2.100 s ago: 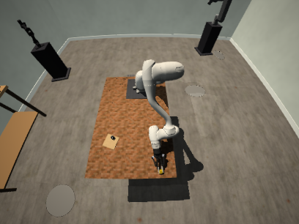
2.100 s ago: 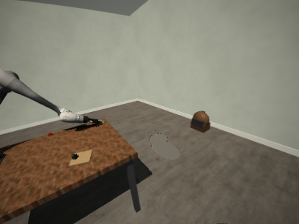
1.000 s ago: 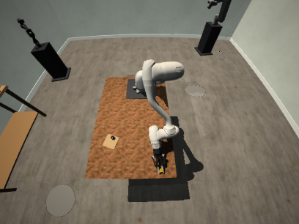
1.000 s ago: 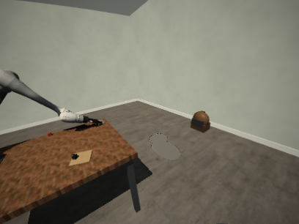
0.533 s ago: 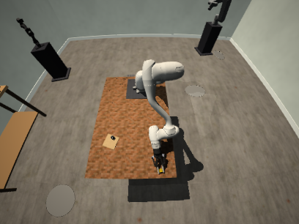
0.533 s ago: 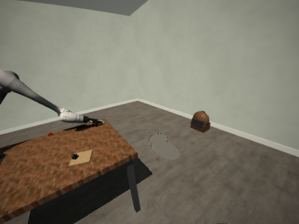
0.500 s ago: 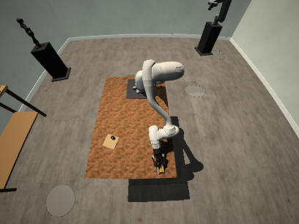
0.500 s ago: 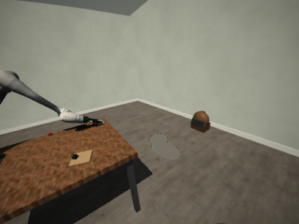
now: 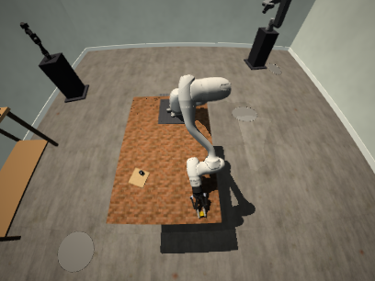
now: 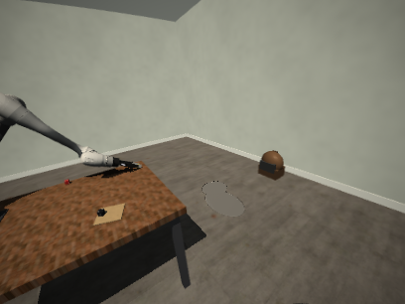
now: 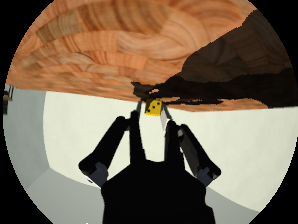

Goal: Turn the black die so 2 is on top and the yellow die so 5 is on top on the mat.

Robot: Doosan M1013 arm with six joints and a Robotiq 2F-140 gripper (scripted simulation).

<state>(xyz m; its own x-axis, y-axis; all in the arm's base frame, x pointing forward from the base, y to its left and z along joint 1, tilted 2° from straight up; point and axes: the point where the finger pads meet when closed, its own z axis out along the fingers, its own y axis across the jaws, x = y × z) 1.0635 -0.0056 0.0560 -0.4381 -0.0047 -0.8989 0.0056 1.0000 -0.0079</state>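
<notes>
Right now the yellow die is 1 cm below my hand and 1 cm ahead of it. Also, from my hand: black die 43 cm to the right, 41 cm behind, 1 cm below; tan mat 46 cm to the right, 38 cm behind, 3 cm below; red die 51 cm behind, 21 cm to the left, 1 cm below.
</notes>
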